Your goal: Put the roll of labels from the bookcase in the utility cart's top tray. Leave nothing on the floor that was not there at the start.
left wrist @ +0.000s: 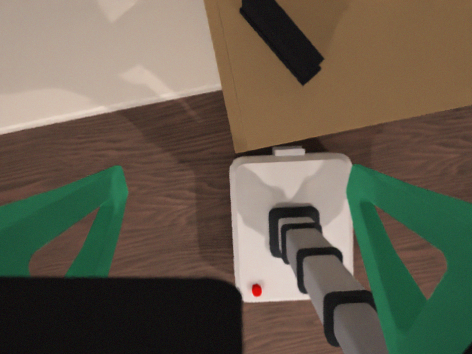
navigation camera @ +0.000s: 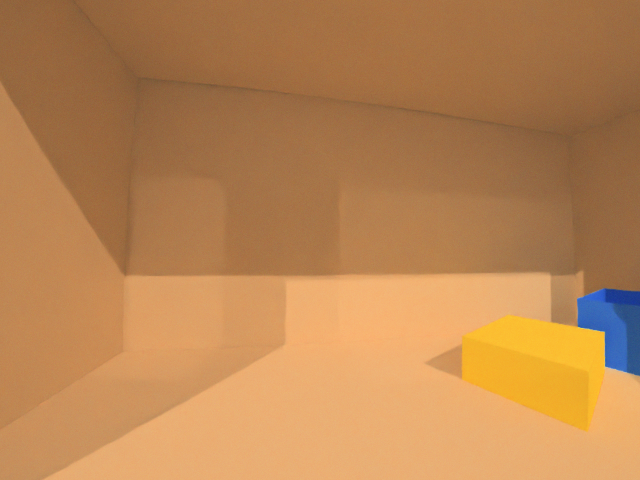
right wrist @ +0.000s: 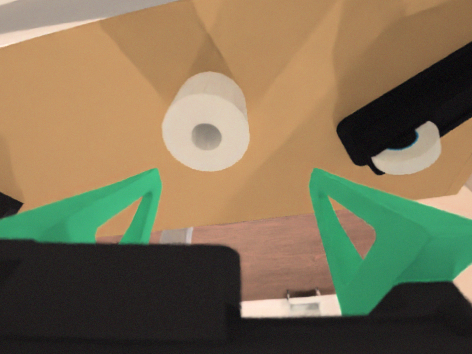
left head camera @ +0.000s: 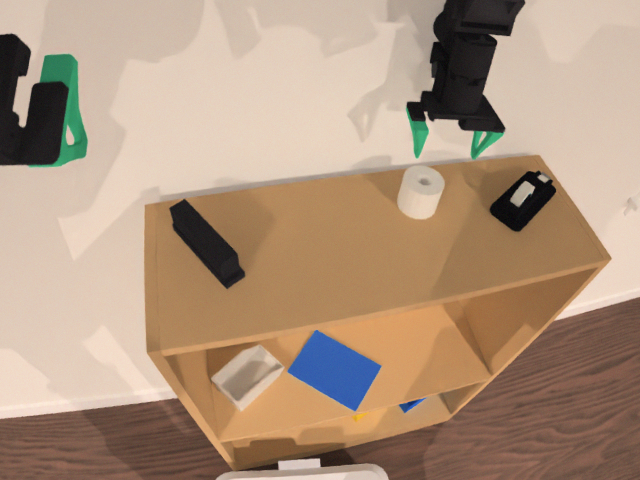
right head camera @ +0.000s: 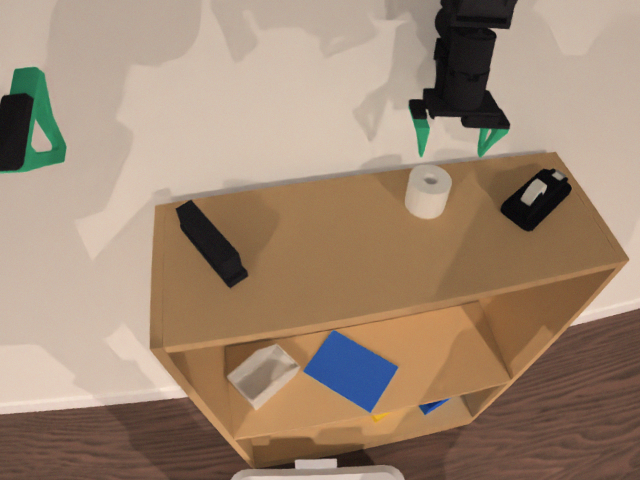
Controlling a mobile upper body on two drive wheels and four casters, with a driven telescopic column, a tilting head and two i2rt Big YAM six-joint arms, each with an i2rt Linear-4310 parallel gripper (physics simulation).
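Frame: origin at the left arm's base, x ahead, y left, z up, level; metres.
Seen in the pictures: left gripper, fingertip midpoint: (left wrist: 236, 178) (left head camera: 26, 150) (right head camera: 12, 156); right gripper, fingertip midpoint: (right wrist: 235, 177) (left head camera: 444, 156) (right head camera: 450, 154).
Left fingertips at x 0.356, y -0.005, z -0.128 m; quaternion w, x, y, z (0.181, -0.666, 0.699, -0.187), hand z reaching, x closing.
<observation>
A point is followed by its place in that frame.
The white roll of labels (left head camera: 419, 193) {x 0.589, y -0.420, z -0.439 m} (right head camera: 427, 193) {x 0.587, y -0.424, z -0.438 m} (right wrist: 215, 110) {x 0.642, y -0.445, z -0.438 m} stands upright on the top board of the bookcase (left head camera: 320, 258) {x 0.509, y -0.256, z -0.498 m} (right head camera: 330, 258) {x 0.509, y -0.266, z -0.498 m} (right wrist: 75, 115) {x 0.615, y -0.290, z -0.498 m}. My right gripper (left head camera: 445, 156) {x 0.620, y -0.459, z -0.386 m} (right head camera: 450, 155) {x 0.620, y -0.459, z -0.386 m} (right wrist: 235, 177) {x 0.620, y -0.459, z -0.386 m} is open and empty, above the bookcase's wall-side edge. In the right wrist view the roll is beyond the fingertips, nearer the left finger in the picture. My left gripper (left wrist: 236, 178) {x 0.356, y -0.005, z -0.128 m} is open and empty, over the robot's white base and the floor; it shows in part at the left edge of both head views. The utility cart does not show in any view.
A black tape dispenser (left head camera: 523, 200) {x 0.576, y -0.610, z -0.444 m} (right head camera: 536, 198) {x 0.582, y -0.618, z -0.449 m} (right wrist: 410, 110) {x 0.624, y -0.626, z -0.475 m} lies right of the roll. A black stapler-like object (left head camera: 206, 242) {x 0.507, y -0.086, z -0.444 m} (right head camera: 211, 242) {x 0.506, y -0.090, z -0.444 m} (left wrist: 285, 40) {x 0.513, y -0.079, z -0.444 m} lies at the left end. Lower shelves hold a white tray (left head camera: 240, 387) {x 0.500, y -0.077, z -1.062 m}, a blue flat item (left head camera: 334, 369) {x 0.540, y -0.328, z -1.066 m}, a yellow block (navigation camera: 532, 361) {x 0.516, y -0.412, z -1.418 m} and a blue bin (navigation camera: 610, 330) {x 0.572, y -0.568, z -1.415 m}.
</observation>
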